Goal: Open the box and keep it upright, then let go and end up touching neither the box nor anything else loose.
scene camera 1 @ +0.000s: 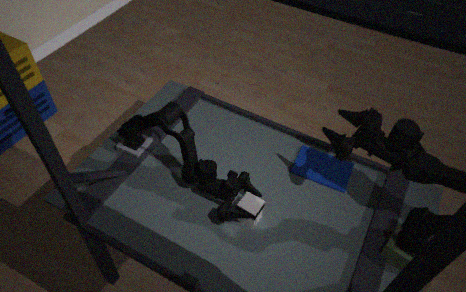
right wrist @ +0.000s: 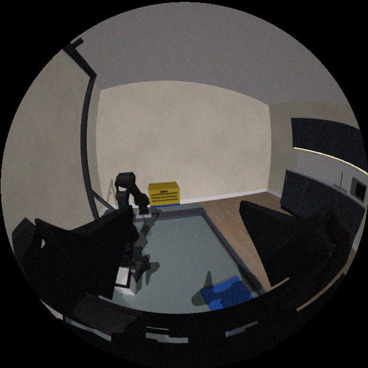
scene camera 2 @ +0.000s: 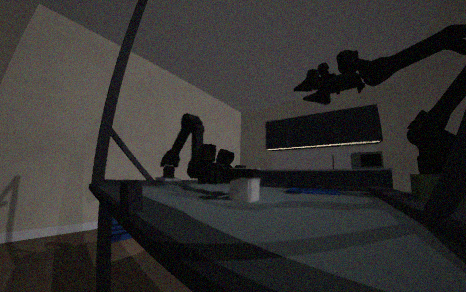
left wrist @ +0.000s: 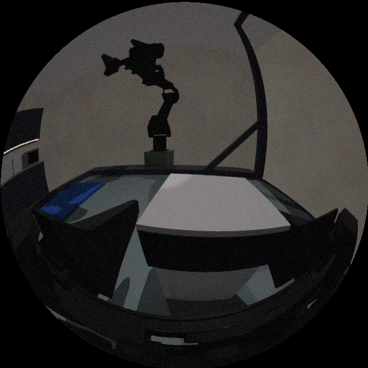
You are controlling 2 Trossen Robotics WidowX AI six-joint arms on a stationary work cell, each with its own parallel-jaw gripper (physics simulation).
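Frame: origin at the left arm's base, x ahead, y left, z up, level; millimetres.
Seen in the pictures: left gripper, between the fingertips: (scene camera 1: 256,206) (scene camera 2: 251,174); right gripper, between the fingertips: (scene camera 1: 330,119) (scene camera 2: 298,94); left arm's base, origin of its link: (scene camera 1: 134,142) (scene camera 2: 168,177); right arm's base, origin of its link: (scene camera 1: 408,244).
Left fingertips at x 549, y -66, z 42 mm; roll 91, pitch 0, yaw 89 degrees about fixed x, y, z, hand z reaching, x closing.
Offsets run from my left fingertips to a thing's top centre. "*": to the spot under its first point.
The box {dy -8, dx -17, dz +19 mm} (scene camera 1: 257,220) (scene camera 2: 245,191) (right wrist: 128,288) stands upright on the table, with a white body. Its lid {dy -8, dx -17, dz +20 mm} (scene camera 1: 251,203) (left wrist: 212,202) (right wrist: 122,276), white on top with a black rim, looks shut. My left gripper (scene camera 1: 245,206) is open at the box, just under or beside the lid's level. In the left wrist view one finger stands left of the lid and the lid hides the other finger's tip; whether it touches cannot be told. My right gripper (scene camera 1: 332,120) (scene camera 2: 299,95) (right wrist: 187,209) is open and empty, high above the right side of the table.
A blue tray-like object {dy +322, dx +141, dz -67 mm} (scene camera 1: 322,168) (scene camera 2: 314,191) (left wrist: 75,197) (right wrist: 230,294) lies on the table, right of the box in scene camera 1. A dark frame post {* dy -291, dx -493, dz +368 mm} (scene camera 1: 35,135) (scene camera 2: 112,100) rises at the table's edge. A yellow and blue crate (scene camera 1: 30,80) (right wrist: 164,194) is beyond the table.
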